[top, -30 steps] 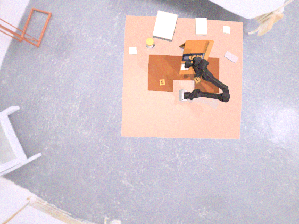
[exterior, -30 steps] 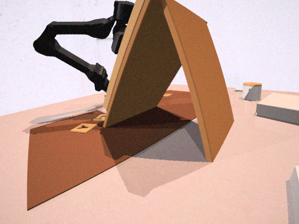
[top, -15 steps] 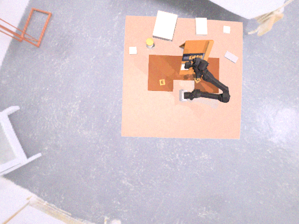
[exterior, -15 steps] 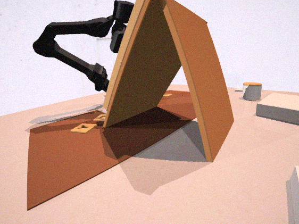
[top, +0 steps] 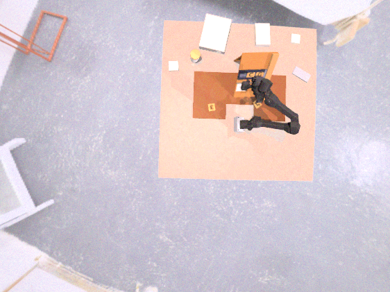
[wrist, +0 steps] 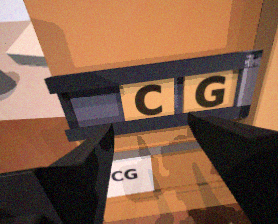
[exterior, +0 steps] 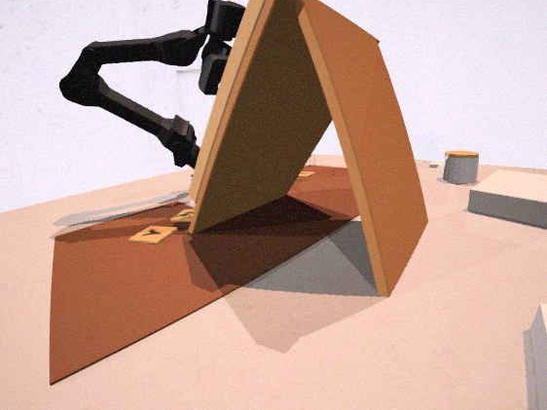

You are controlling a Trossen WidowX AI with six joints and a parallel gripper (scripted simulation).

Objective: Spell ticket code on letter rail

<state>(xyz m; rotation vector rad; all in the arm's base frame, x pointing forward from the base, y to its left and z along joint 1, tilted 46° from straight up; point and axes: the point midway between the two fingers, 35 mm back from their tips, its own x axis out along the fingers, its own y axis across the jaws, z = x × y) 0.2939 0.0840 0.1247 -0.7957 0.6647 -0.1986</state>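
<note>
The white ticket is 110 mm below my gripper tip, 40 mm to the left of it and 30 mm behind it. Round my gripper tip: large white box: 420 mm ahead, 240 mm to the left, 170 mm below; then brown mat: 190 mm below, 120 mm behind, 20 mm to the left; then capped canister: 400 mm to the left, 220 mm ahead, 160 mm below.
</note>
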